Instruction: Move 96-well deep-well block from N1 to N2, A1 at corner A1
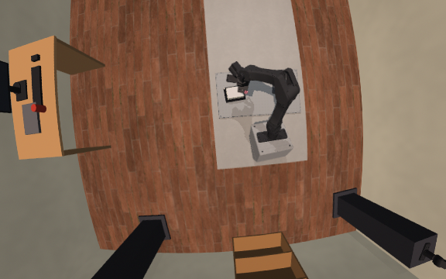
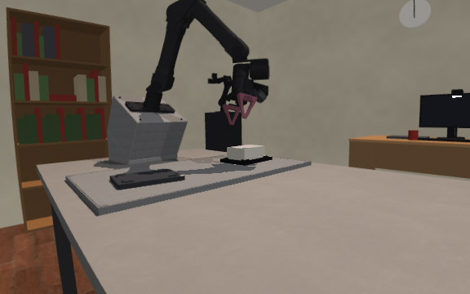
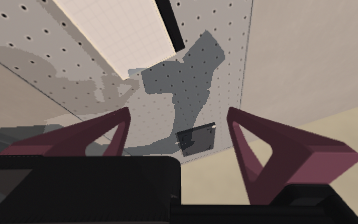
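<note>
My hand is 12 cm above the white 96-well deep-well block, 7 cm to the right of it and 2 cm past it. Round my hand: black nest N2: 34 cm to the right, 15 cm below, 1 cm behind; then black nest N1: 15 cm below, 7 cm to the left, 2 cm behind.
</note>
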